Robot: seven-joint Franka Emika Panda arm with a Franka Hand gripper.
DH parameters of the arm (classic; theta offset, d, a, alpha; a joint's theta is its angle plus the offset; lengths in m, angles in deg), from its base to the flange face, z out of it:
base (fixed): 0 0 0 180
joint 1: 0 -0.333 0 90
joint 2: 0 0 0 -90
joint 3: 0 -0.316 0.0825 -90
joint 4: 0 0 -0.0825 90
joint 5: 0 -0.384 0 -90
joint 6: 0 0 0.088 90
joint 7: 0 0.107 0 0
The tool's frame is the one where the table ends.
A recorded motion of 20 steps. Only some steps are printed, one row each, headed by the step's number.
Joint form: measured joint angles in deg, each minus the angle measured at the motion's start. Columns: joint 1, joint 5, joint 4, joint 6, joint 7, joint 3, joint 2.
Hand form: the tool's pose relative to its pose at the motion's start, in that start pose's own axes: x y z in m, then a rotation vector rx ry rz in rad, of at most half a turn. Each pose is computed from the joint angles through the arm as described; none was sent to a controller.
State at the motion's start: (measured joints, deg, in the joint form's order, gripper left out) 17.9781 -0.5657 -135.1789 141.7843 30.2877 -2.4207 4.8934
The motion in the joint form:
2: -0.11 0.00 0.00 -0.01 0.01 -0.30 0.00
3: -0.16 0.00 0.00 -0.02 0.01 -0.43 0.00
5: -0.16 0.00 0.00 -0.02 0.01 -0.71 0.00
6: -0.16 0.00 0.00 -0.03 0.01 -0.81 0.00
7: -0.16 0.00 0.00 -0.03 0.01 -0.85 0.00
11: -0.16 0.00 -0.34 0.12 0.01 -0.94 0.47
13: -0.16 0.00 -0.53 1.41 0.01 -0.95 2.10
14: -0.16 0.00 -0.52 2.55 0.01 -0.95 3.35
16: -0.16 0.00 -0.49 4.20 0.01 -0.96 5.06
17: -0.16 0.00 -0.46 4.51 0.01 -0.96 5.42
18: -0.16 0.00 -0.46 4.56 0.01 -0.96 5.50
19: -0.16 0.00 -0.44 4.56 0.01 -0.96 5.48
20: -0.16 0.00 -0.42 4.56 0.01 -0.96 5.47
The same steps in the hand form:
2: -0.0019 -0.0031 0.0000 0.0005 -0.0005 -0.0069
3: -0.0027 -0.0045 0.0001 0.0006 -0.0008 -0.0101
5: -0.0040 -0.0066 0.0001 0.0011 -0.0012 -0.0149
6: -0.0045 -0.0074 0.0001 0.0011 -0.0014 -0.0167
7: -0.0047 -0.0077 0.0001 0.0012 -0.0015 -0.0174
11: -0.0071 -0.0071 0.0063 -0.0042 -0.0116 -0.0188
13: -0.0077 -0.0068 0.0200 -0.0077 -0.0203 -0.0186
14: -0.0072 -0.0070 0.0293 -0.0077 -0.0223 -0.0183
16: -0.0066 -0.0074 0.0417 -0.0066 -0.0235 -0.0180
17: -0.0065 -0.0075 0.0442 -0.0065 -0.0240 -0.0179
18: -0.0065 -0.0075 0.0449 -0.0067 -0.0244 -0.0178
19: -0.0063 -0.0076 0.0446 -0.0064 -0.0238 -0.0178
20: -0.0062 -0.0077 0.0444 -0.0061 -0.0234 -0.0178

